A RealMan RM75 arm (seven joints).
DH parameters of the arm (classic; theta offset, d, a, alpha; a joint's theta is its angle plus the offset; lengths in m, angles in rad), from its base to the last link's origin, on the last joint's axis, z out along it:
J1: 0 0.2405 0 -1.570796
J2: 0 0 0 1.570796
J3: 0 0.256 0 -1.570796
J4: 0 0 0 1.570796
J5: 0 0.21 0 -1.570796
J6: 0 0 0 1.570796
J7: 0 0.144 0 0
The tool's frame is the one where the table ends.
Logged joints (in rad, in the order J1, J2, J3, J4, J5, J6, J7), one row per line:
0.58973, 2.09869, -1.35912, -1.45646, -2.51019, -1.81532, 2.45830
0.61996, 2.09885, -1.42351, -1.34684, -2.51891, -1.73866, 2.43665
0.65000, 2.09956, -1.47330, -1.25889, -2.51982, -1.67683, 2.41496
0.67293, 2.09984, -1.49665, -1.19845, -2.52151, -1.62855, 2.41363
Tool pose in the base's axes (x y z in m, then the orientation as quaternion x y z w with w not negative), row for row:
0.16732, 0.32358, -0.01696, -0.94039, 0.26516, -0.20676, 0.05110
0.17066, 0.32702, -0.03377, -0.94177, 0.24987, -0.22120, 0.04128
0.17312, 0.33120, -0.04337, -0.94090, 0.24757, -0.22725, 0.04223
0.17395, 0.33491, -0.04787, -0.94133, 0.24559, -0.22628, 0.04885
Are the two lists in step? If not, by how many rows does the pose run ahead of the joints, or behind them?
The pose runs 1 row ahead of the joints: the pose in row i belongs to the joints in row i + 1.
